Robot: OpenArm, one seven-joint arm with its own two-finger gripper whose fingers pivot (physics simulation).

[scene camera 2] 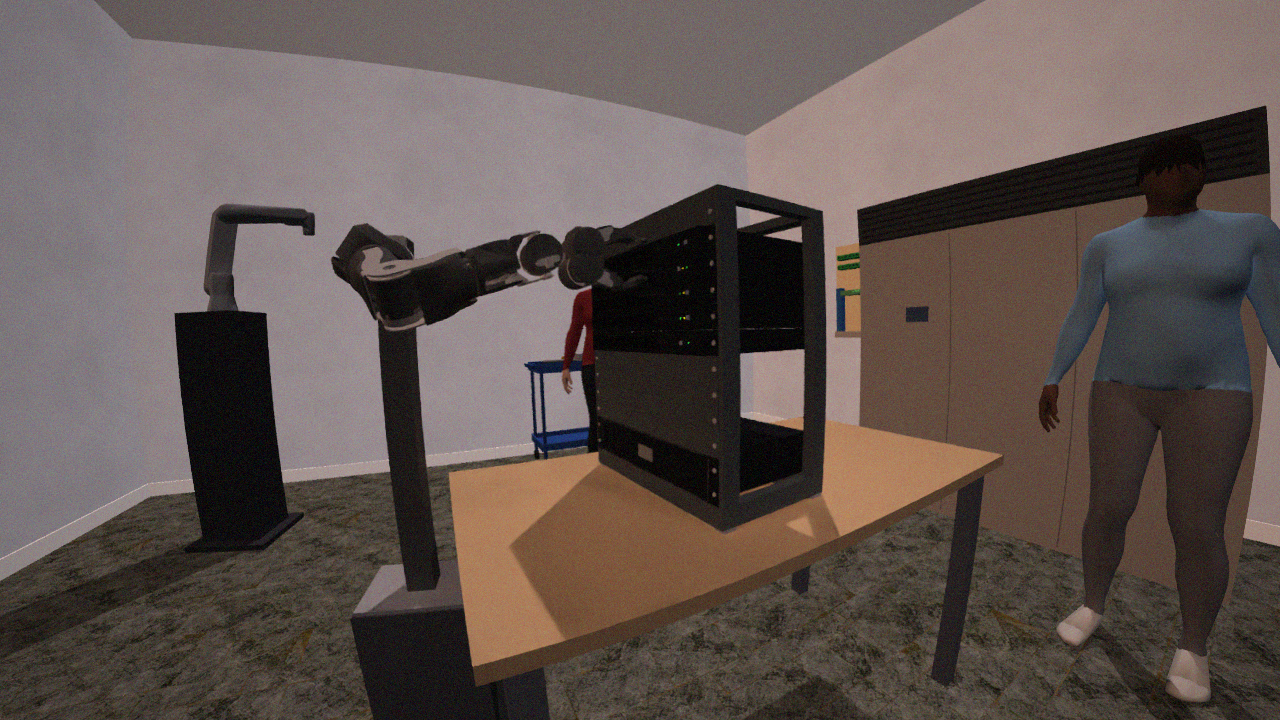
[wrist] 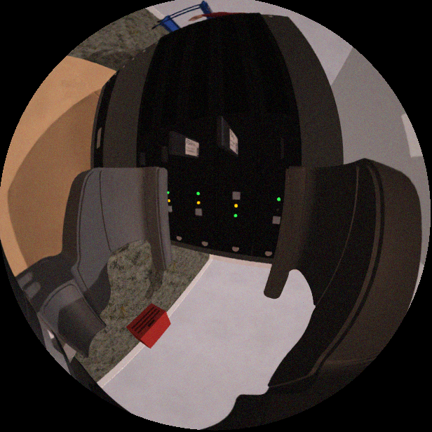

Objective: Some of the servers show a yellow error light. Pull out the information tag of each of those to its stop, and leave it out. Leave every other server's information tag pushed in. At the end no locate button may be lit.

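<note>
The rack (scene camera 2: 726,394) (wrist: 316,110) holds a stack of black servers (scene camera 2: 657,308) (wrist: 220,80). In the wrist view, yellow lights show on three servers, at the right (wrist: 236,205), middle (wrist: 198,202) and left (wrist: 169,200) beside my finger. A further server has a green light (wrist: 278,199) and no visible yellow one. Two information tags (wrist: 184,144) (wrist: 227,136) stick out with white labels. Another tag (wrist: 164,154) and a dim one (wrist: 282,148) look pushed in. Visible locate buttons (wrist: 236,195) (wrist: 198,212) (wrist: 276,220) look grey and unlit. My gripper (scene camera 2: 640,259) (wrist: 218,226) is partly open and empty before the servers.
The rack stands on a wooden table (scene camera 2: 572,555) (wrist: 45,115). A blue cart (scene camera 2: 562,439) and a person in red (scene camera 2: 580,335) are behind it. A person in light blue (scene camera 2: 1163,295) stands at the right by tan cabinets (scene camera 2: 993,358). A red crate (wrist: 150,326) shows in the wrist view.
</note>
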